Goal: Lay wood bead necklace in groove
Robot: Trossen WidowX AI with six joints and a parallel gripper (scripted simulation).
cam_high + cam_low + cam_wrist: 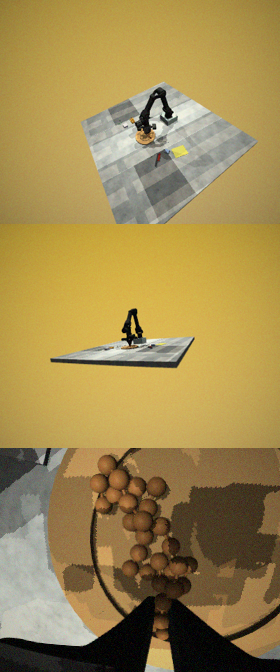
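Right now my gripper tip is 40 mm short of the round bead board, 20 mm to the right of it and 10 mm above it. The rest, counted from my gripper tip: thin grey stick (90 mm behind, 150 mm to the left, 10 mm below); small blue block (70 mm behind, 270 mm to the left, 10 mm below); grey piece (180 mm ahead, 200 mm to the right).
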